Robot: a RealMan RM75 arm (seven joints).
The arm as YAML. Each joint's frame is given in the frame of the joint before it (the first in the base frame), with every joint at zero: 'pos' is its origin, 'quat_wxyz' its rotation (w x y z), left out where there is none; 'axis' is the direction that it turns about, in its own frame. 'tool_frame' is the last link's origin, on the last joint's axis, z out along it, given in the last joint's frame.
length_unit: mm
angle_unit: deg
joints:
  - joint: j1
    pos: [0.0, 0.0, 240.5]
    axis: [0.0, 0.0, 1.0]
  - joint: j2
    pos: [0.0, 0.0, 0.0]
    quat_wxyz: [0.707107, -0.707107, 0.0, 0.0]
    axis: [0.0, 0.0, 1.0]
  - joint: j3
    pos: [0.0, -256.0, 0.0]
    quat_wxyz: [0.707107, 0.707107, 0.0, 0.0]
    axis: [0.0, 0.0, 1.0]
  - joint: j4
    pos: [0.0, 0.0, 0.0]
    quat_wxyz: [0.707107, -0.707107, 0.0, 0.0]
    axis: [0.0, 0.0, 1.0]
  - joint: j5
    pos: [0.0, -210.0, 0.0]
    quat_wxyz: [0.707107, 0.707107, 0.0, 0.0]
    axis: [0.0, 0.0, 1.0]
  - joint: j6
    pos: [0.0, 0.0, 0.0]
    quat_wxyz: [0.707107, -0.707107, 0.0, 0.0]
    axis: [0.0, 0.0, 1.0]
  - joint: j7
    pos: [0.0, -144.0, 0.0]
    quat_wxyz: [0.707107, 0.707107, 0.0, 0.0]
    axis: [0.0, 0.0, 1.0]
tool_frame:
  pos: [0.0, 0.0, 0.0]
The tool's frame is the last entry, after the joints.
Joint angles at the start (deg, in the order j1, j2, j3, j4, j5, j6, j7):
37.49 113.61 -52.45 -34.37 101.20 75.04 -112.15
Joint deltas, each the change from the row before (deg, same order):
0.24 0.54 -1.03 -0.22 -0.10 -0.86 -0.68
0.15 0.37 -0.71 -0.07 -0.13 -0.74 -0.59
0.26 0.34 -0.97 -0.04 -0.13 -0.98 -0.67
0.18 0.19 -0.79 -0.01 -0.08 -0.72 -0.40
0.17 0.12 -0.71 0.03 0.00 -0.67 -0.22
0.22 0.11 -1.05 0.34 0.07 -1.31 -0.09
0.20 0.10 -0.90 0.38 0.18 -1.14 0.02
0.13 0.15 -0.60 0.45 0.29 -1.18 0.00
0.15 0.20 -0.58 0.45 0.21 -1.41 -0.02
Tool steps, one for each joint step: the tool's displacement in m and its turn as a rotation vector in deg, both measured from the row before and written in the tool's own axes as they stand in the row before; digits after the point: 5 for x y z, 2 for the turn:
0.00216 0.00375 0.00602 -0.49 0.58 -0.73
0.00207 0.00242 0.00400 -0.22 0.54 -0.57
0.00209 0.00250 0.00502 -0.28 0.74 -0.76
0.00152 0.00176 0.00348 -0.24 0.60 -0.51
0.00119 0.00122 0.00291 -0.15 0.52 -0.32
0.00319 0.00101 0.00357 0.15 1.00 0.01
0.00280 0.00088 0.00306 0.19 0.80 0.21
0.00301 0.00024 0.00225 0.54 0.62 0.43
0.00340 0.00008 0.00252 0.70 0.76 0.39

